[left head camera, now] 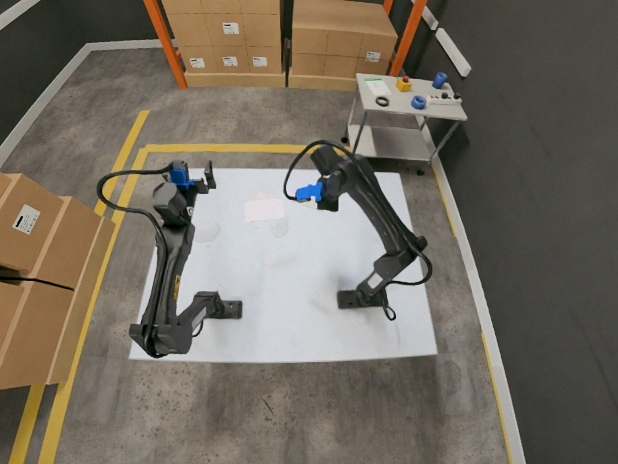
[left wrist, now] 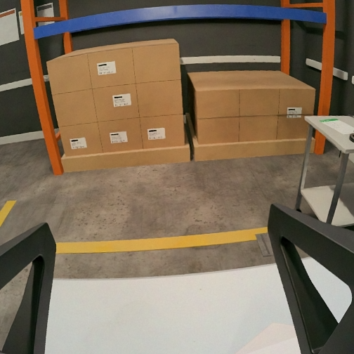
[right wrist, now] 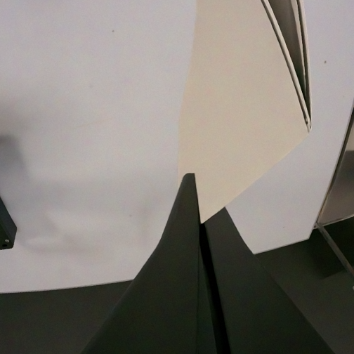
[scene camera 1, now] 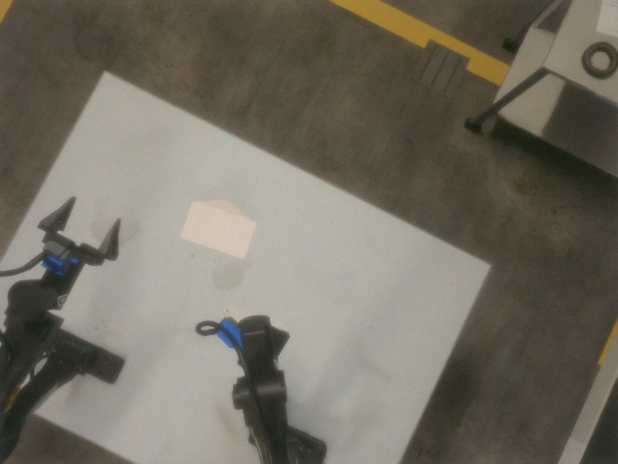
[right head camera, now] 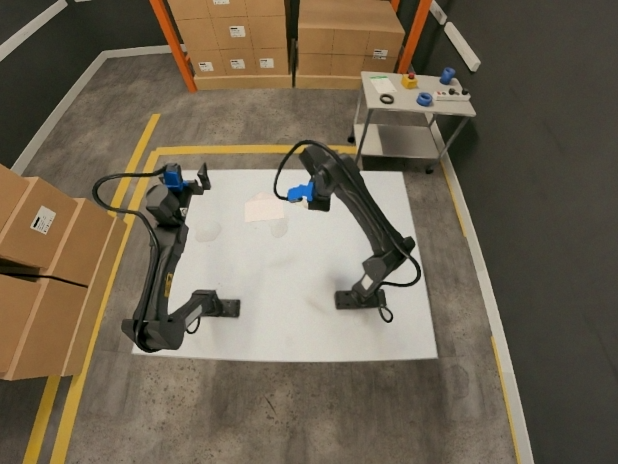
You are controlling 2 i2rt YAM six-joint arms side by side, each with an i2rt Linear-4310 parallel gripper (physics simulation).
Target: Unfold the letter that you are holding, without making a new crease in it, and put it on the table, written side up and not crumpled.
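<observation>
The cream letter (right wrist: 240, 100) is still folded in the right wrist view; its layers stand a little apart at the upper right edge. A sliver of the letter shows in the left head camera (left head camera: 311, 203) and in scene camera 1 (scene camera 1: 276, 323), the rest hidden by the arm. My right gripper (right wrist: 193, 186) is shut on a corner of the letter and holds it above the white table (left head camera: 300, 320) (right wrist: 75, 100). My left gripper (scene camera 1: 96, 209) (left wrist: 157, 227) is wide open and empty, above the table's left side, well apart from the letter. Writing on the letter does not show.
A pink envelope (left head camera: 264, 210) (right head camera: 264, 210) (scene camera 1: 218, 230) with its flap open lies on the table between the two grippers, towards the far edge. A grey cart (left head camera: 392, 107) with small items stands beyond the table at the far right. Cardboard boxes (left head camera: 30, 225) stand at the left.
</observation>
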